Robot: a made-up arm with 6 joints. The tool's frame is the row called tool. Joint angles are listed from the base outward. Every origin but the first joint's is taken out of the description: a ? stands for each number. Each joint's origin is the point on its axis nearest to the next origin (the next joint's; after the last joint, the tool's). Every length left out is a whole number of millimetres.
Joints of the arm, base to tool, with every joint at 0 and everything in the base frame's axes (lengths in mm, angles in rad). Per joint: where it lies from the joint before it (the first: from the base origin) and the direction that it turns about. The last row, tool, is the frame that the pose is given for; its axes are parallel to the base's.
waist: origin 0 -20 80 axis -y
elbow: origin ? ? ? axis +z
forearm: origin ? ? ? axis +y
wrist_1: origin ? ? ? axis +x
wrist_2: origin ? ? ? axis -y
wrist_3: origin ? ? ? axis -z
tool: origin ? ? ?
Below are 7 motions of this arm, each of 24 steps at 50 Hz.
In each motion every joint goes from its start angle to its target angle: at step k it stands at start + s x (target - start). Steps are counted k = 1, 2, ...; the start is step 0. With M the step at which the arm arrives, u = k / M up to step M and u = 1 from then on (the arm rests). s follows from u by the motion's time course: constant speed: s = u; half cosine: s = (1 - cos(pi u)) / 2; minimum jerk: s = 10 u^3 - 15 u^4 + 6 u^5.
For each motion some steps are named. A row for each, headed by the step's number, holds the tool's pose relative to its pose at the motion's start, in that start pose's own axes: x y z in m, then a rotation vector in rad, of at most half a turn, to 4 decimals.
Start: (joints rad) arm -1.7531 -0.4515 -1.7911 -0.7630 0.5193 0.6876
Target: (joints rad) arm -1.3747 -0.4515 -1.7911 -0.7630 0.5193 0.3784
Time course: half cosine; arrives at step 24
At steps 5, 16, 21, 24:
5: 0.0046 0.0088 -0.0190 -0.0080 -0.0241 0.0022
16: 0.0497 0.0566 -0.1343 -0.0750 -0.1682 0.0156
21: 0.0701 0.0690 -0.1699 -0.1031 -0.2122 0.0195
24: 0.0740 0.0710 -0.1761 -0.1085 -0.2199 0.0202

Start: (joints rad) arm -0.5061 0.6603 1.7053 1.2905 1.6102 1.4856
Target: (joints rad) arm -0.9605 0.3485 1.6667 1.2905 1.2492 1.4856
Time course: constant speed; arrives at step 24
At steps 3, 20, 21, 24:
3: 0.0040 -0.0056 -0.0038 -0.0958 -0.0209 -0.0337
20: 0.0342 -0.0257 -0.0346 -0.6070 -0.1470 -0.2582
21: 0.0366 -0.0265 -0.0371 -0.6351 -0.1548 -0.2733
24: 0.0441 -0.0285 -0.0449 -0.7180 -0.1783 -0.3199

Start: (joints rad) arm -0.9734 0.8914 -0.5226 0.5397 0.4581 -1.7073
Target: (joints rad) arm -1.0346 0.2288 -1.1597 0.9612 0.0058 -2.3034
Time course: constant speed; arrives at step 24
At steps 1, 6, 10, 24:
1: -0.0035 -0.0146 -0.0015 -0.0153 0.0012 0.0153
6: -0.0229 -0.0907 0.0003 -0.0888 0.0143 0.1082
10: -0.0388 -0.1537 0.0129 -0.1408 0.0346 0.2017
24: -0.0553 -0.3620 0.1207 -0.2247 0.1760 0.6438

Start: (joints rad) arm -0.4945 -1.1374 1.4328 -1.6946 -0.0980 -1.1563
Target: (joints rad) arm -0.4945 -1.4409 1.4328 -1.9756 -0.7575 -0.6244
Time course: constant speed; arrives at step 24
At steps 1, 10, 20, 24:
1: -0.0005 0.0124 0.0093 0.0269 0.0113 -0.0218
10: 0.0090 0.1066 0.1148 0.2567 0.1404 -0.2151
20: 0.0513 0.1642 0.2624 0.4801 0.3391 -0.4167
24: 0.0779 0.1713 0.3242 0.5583 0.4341 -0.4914

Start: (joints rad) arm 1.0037 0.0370 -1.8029 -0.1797 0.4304 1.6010
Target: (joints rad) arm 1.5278 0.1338 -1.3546 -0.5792 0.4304 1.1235
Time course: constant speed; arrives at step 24
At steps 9, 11, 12, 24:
9: 0.0186 -0.0833 -0.0916 0.0225 -0.1047 0.2241
11: 0.0263 -0.1008 -0.1117 0.0254 -0.1283 0.2749
12: 0.0306 -0.1094 -0.1218 0.0266 -0.1402 0.3004
24: 0.1101 -0.1987 -0.2368 0.0278 -0.2883 0.6133

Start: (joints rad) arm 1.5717 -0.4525 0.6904 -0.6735 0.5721 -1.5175
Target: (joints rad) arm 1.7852 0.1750 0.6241 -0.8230 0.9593 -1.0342
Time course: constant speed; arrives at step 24
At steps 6, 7, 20, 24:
6: -0.0206 -0.0492 -0.0217 -0.2388 0.0362 -0.0001
7: -0.0238 -0.0585 -0.0255 -0.2791 0.0392 0.0002
20: -0.0546 -0.2176 -0.0660 -0.7997 -0.0018 0.0283
24: -0.0578 -0.2804 -0.0697 -0.9530 -0.0427 0.0508

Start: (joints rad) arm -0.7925 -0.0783 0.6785 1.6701 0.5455 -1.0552
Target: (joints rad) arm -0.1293 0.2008 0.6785 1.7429 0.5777 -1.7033
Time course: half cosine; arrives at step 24
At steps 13, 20, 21, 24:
13: 0.0692 -0.1875 -0.0415 0.1877 -0.0853 0.6995
20: 0.1938 -0.2666 -0.0851 0.2796 -0.1683 1.1617
21: 0.2056 -0.2703 -0.0884 0.2858 -0.1756 1.1982
24: 0.2215 -0.2744 -0.0928 0.2937 -0.1855 1.2462

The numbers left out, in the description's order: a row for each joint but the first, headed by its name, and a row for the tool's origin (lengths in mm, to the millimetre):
elbow: 10 0 -170
forearm: 90 30 0
wrist_1: 50 0 -60
wrist_2: 0 120 -80
wrist_3: -120 0 -150
tool: -390 60 0

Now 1 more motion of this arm.
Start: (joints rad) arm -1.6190 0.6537 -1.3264 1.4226 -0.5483 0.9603
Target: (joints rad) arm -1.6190 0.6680 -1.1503 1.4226 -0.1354 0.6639
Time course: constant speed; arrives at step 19
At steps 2, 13, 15, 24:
2: 0.0010 0.0010 -0.0082 0.0388 -0.0152 0.0161
13: 0.0145 0.0154 -0.0642 0.2344 -0.1286 0.0960
15: 0.0187 0.0197 -0.0760 0.2661 -0.1544 0.1088
24: 0.0290 0.0301 -0.1007 0.3256 -0.2104 0.1328

